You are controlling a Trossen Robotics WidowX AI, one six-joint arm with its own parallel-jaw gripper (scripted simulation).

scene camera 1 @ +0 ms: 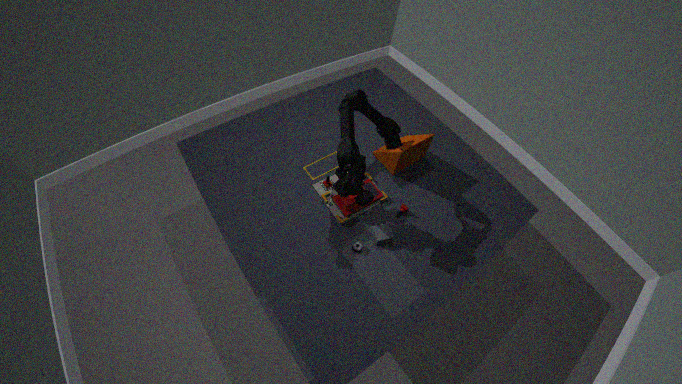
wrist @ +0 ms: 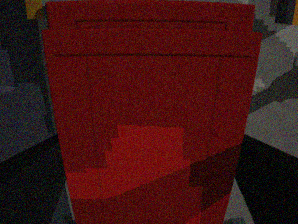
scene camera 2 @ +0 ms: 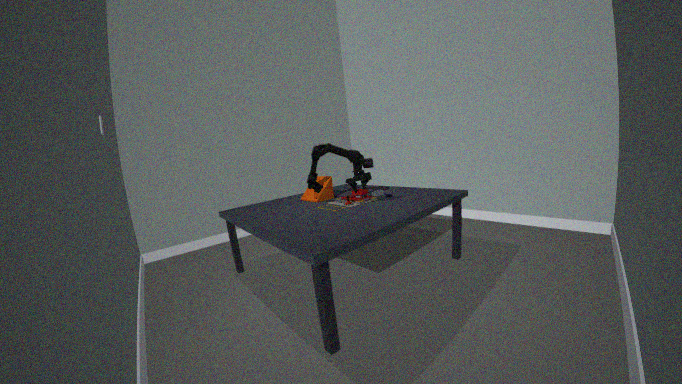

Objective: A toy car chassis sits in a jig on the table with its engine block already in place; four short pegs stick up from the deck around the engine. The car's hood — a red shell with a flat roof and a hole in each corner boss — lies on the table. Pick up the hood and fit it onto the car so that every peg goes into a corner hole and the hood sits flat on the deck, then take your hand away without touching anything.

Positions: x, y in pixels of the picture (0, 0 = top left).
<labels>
My gripper [wrist: 150, 141] holds a red hood [wrist: 148, 117].
</labels>
